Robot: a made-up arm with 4 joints.
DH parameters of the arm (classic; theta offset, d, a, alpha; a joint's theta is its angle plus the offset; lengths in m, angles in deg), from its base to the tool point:
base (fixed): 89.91 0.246 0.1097 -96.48
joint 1: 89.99 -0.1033 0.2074 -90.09
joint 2: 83.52 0.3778 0.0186 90
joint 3: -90 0.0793 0.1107 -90
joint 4: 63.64 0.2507 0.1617 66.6
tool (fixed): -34.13 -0.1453 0 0
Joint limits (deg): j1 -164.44..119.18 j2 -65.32..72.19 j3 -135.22..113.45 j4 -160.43..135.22
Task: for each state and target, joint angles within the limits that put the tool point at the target. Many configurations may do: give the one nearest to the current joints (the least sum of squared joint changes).
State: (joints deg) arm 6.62 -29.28 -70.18 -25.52
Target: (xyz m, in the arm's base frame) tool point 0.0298 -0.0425 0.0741
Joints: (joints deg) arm -42.71 -17.25 -106.79 -17.68
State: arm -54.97 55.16 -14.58 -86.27
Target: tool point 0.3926 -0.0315 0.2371
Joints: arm -5.48 59.99 19.37 -117.07
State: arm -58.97 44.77 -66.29 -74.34
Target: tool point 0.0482 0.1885 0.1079
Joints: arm -57.56 31.62 -49.82 -49.93
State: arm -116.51 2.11 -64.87 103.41
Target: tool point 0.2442 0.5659 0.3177
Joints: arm -125.29 1.69 -67.34 104.84
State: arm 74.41 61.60 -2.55 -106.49
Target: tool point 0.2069 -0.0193 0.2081
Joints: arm 58.51 67.48 -17.78 -96.17
